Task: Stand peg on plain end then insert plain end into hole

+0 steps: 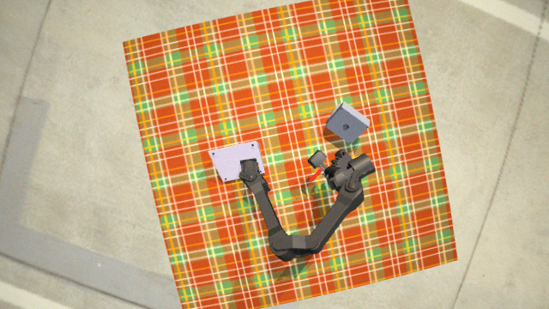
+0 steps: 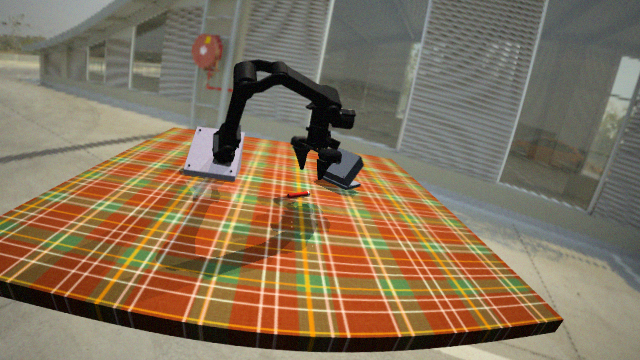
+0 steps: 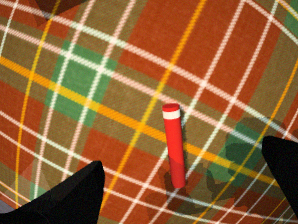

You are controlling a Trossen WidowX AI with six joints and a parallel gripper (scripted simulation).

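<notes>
The red peg lies 70 mm below my gripper tip, 10 mm to the right of it and 10 mm behind it. Also, from my gripper tip: grey sloped panel (180 mm to the left, 120 mm ahead).
</notes>
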